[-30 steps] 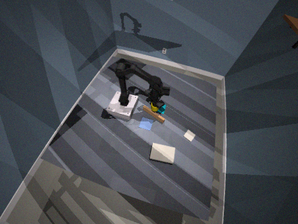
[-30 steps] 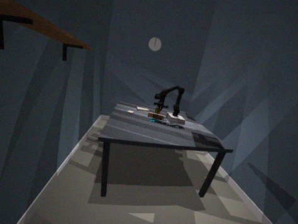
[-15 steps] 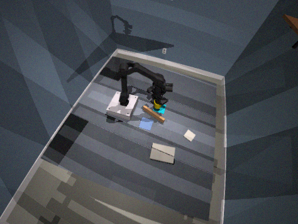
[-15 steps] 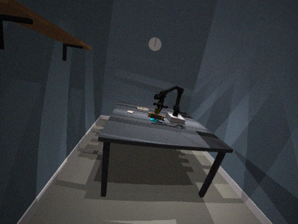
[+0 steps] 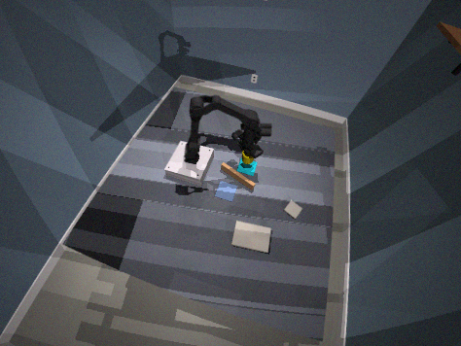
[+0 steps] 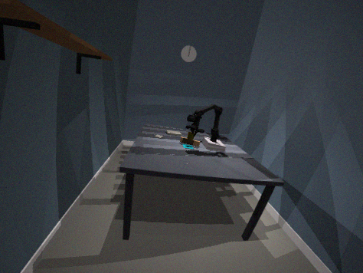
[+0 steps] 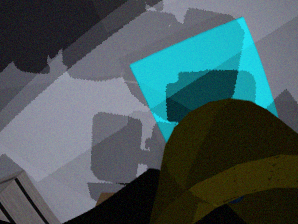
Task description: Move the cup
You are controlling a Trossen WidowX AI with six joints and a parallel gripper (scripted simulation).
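Now: the cyan pad 130 mm below my gripper tip, 30 mm ahead of it and 10 mm to the right of it. Also, from my gripper tip: wooden block (100 mm to the right, 100 mm below, 10 mm behind); pale blue pad (200 mm to the right, 130 mm below, 50 mm behind); yellow cup (20 mm to the right, 20 mm ahead).
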